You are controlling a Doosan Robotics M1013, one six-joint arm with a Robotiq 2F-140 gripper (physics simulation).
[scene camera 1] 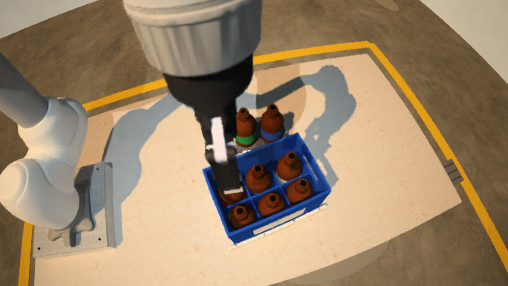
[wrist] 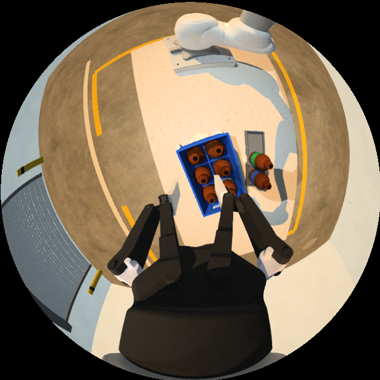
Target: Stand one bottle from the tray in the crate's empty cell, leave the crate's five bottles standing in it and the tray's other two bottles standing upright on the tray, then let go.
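Frame: origin at the arm's base, x back, y right, z up, level; millimetres.
Where they show: arm's base, origin of its link: (scene camera 1: 70, 210).
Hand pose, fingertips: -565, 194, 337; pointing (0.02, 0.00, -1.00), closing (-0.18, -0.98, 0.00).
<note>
Each offset is from my fingertips to the top centre of the thing, as dx, dy, dz. "pt": to the spot under its first point. Level surfaces: height alone.
The blue crate {pt -189, +41, -273} (scene camera 1: 317, 201) (wrist: 191, 184) stands upright with a brown bottle in each of its six cells. One crate bottle {+8, -83, -238} (scene camera 1: 231, 196) is partly hidden behind the gripper in the scene view; another crate bottle {-74, -89, -238} (scene camera 1: 258, 178) is beside it. A green-banded bottle {-98, -277, -241} (scene camera 1: 245, 127) (wrist: 260, 161) and a blue-banded bottle {-184, -259, -241} (scene camera 1: 272, 122) (wrist: 260, 180) stand upright on the grey tray (wrist: 255, 142) beside the crate. My gripper (scene camera 1: 227, 175) (wrist: 196, 184) is partly open with nothing between its fingers. It is above the crate; its exact height is hard to tell.
The robot's base plate (scene camera 1: 106, 205) (wrist: 205, 66) is on the pale table top {dz -401} (scene camera 1: 170, 215) (wrist: 200, 105), left of the crate in the scene view. Yellow floor lines (scene camera 1: 415, 105) run outside the table. The arm's shadow falls across the table behind the crate.
</note>
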